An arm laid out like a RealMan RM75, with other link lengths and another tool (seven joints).
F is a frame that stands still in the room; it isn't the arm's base.
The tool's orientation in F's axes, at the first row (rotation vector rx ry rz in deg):
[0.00, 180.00, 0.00]
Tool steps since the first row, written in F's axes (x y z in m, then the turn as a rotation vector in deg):
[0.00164, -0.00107, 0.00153, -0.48, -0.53, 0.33]
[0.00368, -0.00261, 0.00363, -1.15, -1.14, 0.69]
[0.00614, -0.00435, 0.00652, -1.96, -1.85, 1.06]
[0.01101, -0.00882, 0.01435, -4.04, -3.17, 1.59]
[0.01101, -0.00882, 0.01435, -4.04, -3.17, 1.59]
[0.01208, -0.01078, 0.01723, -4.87, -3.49, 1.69]
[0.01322, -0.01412, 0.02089, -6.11, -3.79, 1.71]
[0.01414, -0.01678, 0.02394, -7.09, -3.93, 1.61]
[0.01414, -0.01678, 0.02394, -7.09, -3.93, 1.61]
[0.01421, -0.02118, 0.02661, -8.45, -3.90, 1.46]
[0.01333, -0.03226, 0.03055, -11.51, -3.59, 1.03]
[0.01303, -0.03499, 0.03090, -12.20, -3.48, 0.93]
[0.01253, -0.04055, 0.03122, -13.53, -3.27, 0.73]
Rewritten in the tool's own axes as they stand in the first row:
[-0.00164, -0.00107, -0.00153, 0.48, -0.53, -0.33]
[-0.00368, -0.00261, -0.00363, 1.15, -1.14, -0.69]
[-0.00614, -0.00435, -0.00652, 1.96, -1.85, -1.06]
[-0.01101, -0.00882, -0.01435, 4.04, -3.17, -1.59]
[-0.01101, -0.00882, -0.01435, 4.04, -3.17, -1.59]
[-0.01208, -0.01078, -0.01723, 4.87, -3.49, -1.69]
[-0.01322, -0.01412, -0.02089, 6.11, -3.79, -1.71]
[-0.01414, -0.01678, -0.02394, 7.09, -3.93, -1.61]
[-0.01414, -0.01678, -0.02394, 7.09, -3.93, -1.61]
[-0.01421, -0.02118, -0.02661, 8.45, -3.90, -1.46]
[-0.01333, -0.03226, -0.03055, 11.51, -3.59, -1.03]
[-0.01303, -0.03499, -0.03090, 12.20, -3.48, -0.93]
[-0.01253, -0.04055, -0.03122, 13.53, -3.27, -0.73]

